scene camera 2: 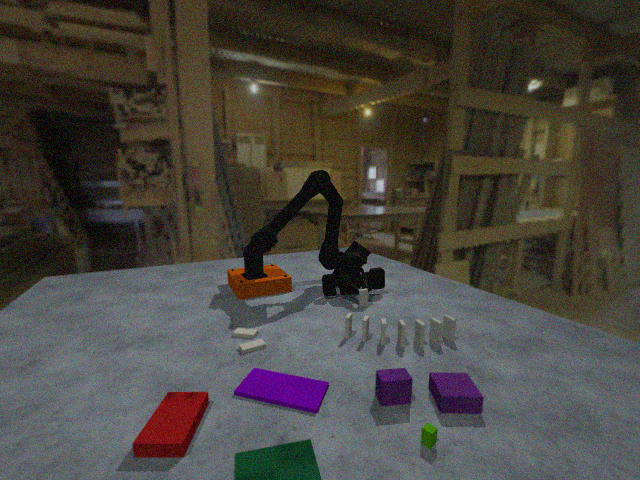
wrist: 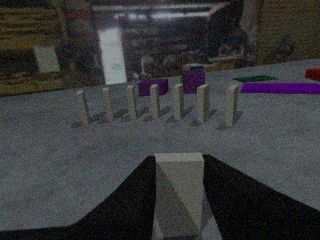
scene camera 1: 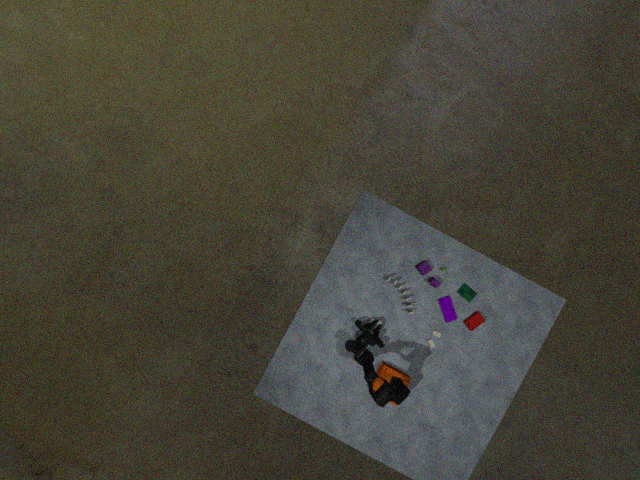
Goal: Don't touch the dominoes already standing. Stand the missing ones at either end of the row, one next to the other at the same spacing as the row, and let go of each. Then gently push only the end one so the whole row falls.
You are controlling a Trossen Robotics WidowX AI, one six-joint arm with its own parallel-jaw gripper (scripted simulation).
In view: my gripper [scene camera 2: 363, 291], a pale domino [wrist: 179, 176] and a flat purple slab [scene camera 2: 290, 391].
My gripper also shows in the wrist view [wrist: 177, 162].
